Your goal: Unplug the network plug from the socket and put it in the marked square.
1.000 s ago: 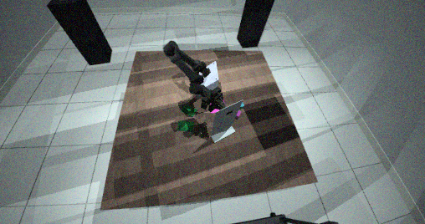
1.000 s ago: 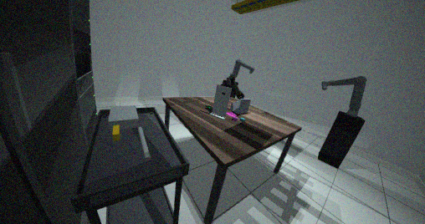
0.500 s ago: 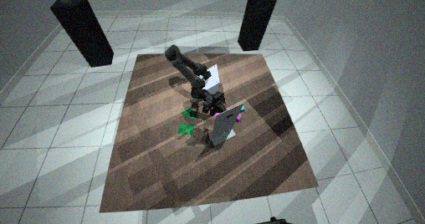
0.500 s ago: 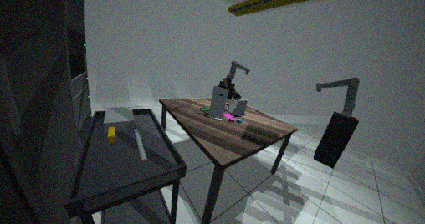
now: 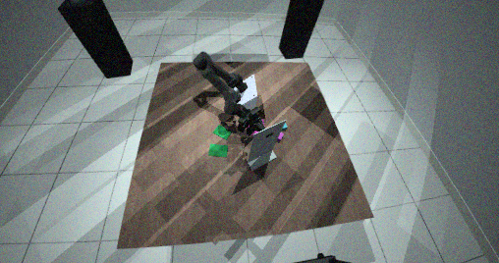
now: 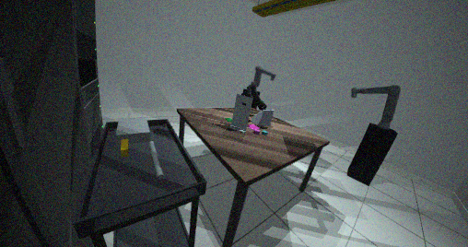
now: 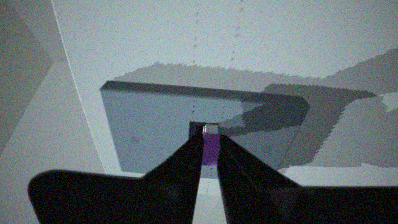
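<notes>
Now: the magenta patch 250 mm below my gripper tip, 190 mm behind it and 40 mm to the left of it. Also, from my gripper tip: purple plug right at my gripper tip; grey panel 100 mm below, 20 mm ahead, 10 mm to the left.
</notes>
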